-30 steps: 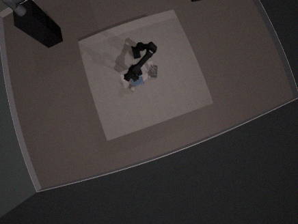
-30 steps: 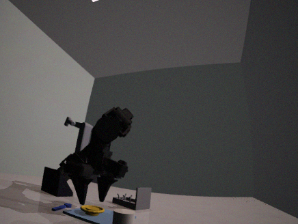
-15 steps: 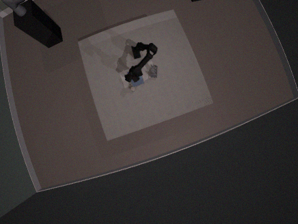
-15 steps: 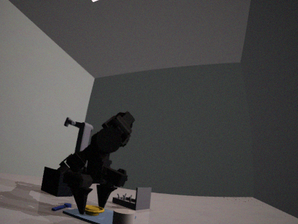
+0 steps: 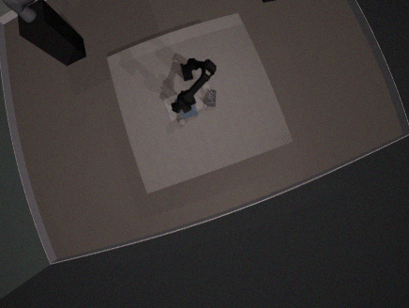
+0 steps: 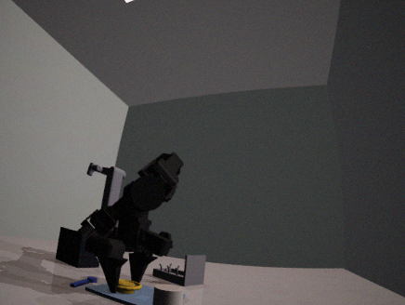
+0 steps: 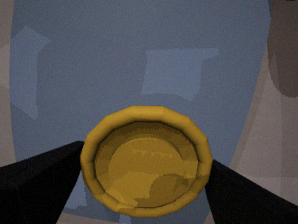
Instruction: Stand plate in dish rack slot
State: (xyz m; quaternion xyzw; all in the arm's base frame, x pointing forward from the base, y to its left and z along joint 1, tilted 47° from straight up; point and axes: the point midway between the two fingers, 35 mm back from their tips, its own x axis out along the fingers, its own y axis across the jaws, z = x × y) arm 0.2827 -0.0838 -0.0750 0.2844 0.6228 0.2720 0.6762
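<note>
Now: the blue flat mat 20 mm ahead of my gripper tip and 20 mm to the left of it. The rest, counted from my gripper tip: blue bar (90 mm behind, 10 mm to the right); yellow plate (10 mm above); grey dish rack (230 mm to the left, 20 mm above).
</note>
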